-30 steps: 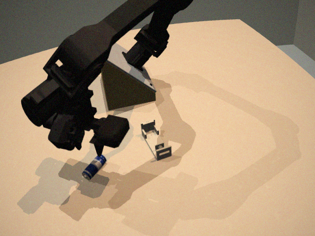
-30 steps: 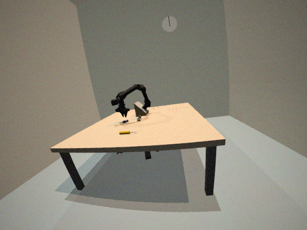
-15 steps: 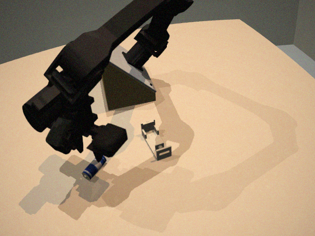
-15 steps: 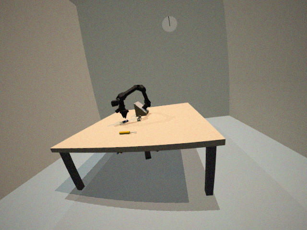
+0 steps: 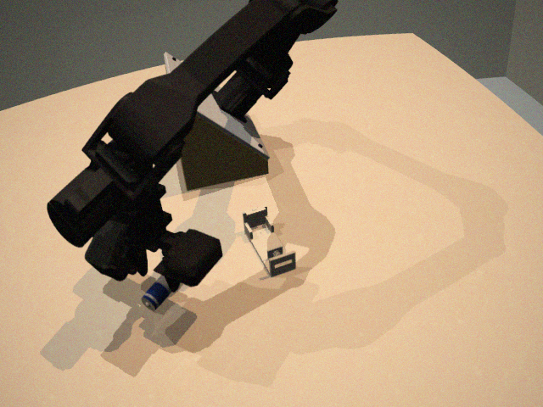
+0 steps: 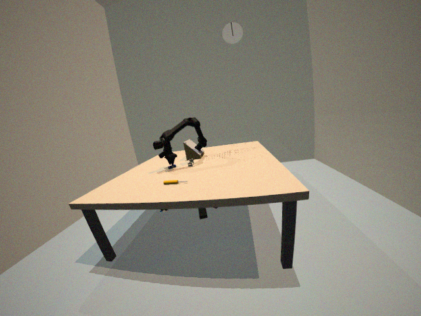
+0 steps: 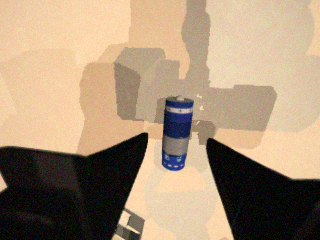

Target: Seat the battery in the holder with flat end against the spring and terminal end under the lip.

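My gripper tip is 10 mm above the battery. The rest, counted from my gripper tip: yellow-handled screwdriver (350 mm ahead, 130 mm to the left, 10 mm below).
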